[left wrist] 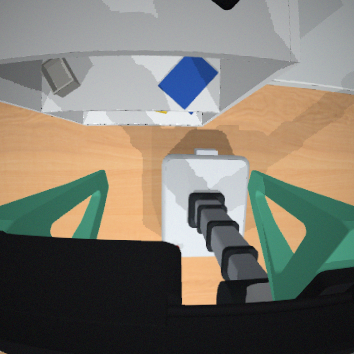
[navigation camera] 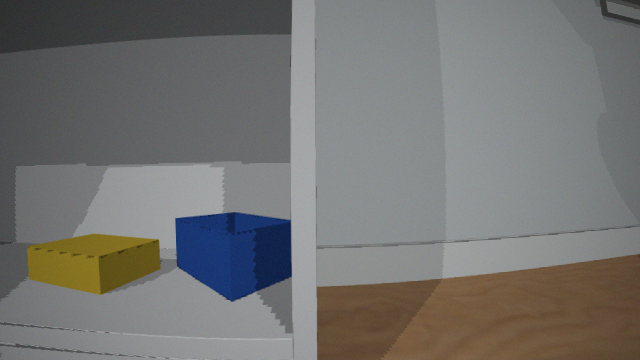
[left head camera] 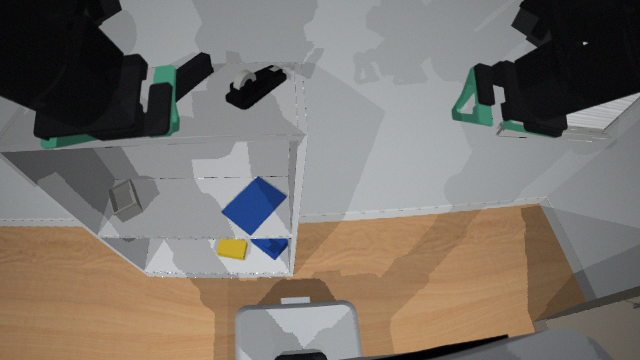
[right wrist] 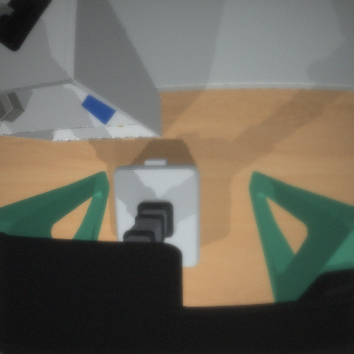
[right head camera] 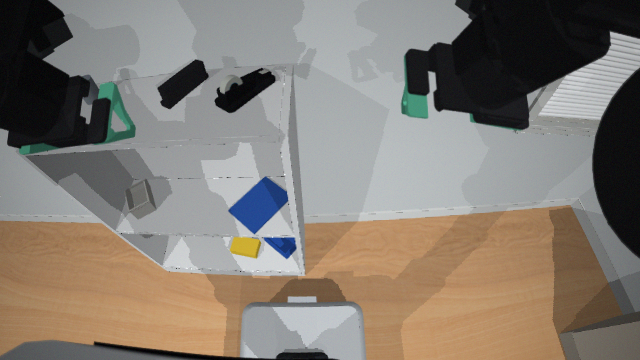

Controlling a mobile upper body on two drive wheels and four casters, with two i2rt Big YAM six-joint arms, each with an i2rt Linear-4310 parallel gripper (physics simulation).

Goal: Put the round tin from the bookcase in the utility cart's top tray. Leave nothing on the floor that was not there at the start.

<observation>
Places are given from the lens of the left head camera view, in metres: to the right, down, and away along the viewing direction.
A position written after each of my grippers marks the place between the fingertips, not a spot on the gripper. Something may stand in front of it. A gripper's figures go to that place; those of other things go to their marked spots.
my left gripper [left head camera: 140,129]: -0.21, -0.06, 0.28
my right gripper [left head camera: 479,119]: 0.22, -0.08, 0.35
flat blue item [left head camera: 259,199]: -0.23, 0.07, 1.06
black tape dispenser [left head camera: 248,88]: -0.16, -0.20, 0.60
The marked spots on the black tape dispenser and the flat blue item are 0.54 m apart.
</observation>
